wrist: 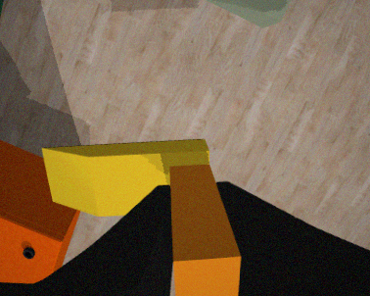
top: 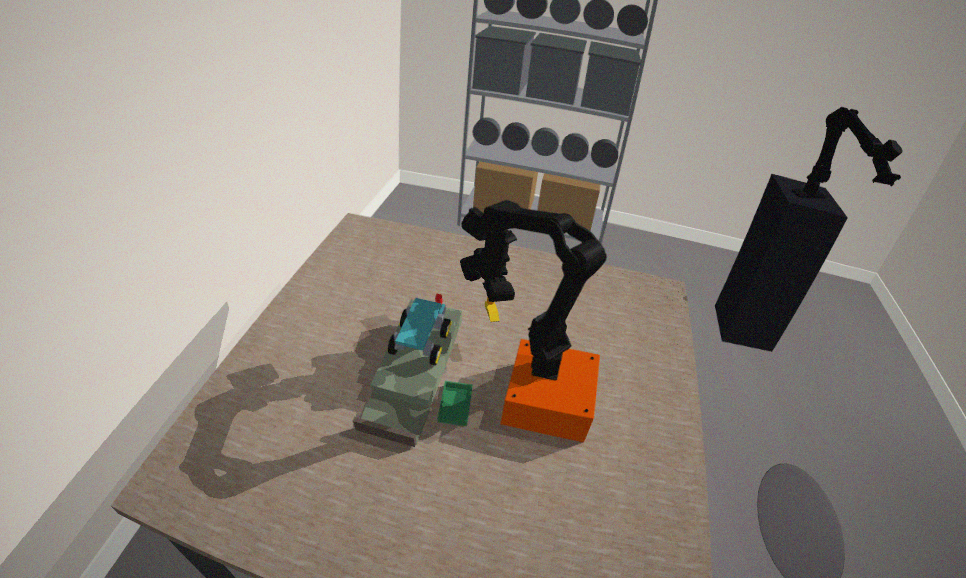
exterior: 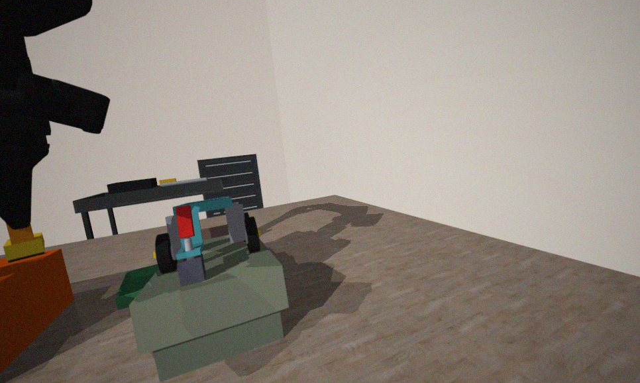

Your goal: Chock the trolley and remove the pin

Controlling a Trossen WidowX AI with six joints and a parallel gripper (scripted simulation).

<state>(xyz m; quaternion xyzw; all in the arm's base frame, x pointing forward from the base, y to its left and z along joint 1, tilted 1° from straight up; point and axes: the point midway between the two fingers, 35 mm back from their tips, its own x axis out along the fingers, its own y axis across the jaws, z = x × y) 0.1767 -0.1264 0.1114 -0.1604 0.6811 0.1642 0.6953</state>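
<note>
My gripper tip is 1 cm past the yellow chock, 2 cm to the right of it and 1 cm above it. The rest, counted from my gripper tip: red-headed stop pin 13 cm ahead, 1 cm to the left, 5 cm below; then ramp block 15 cm ahead, 12 cm to the left, 13 cm below; then blue trolley 15 cm ahead, 11 cm to the left, 6 cm below.
</note>
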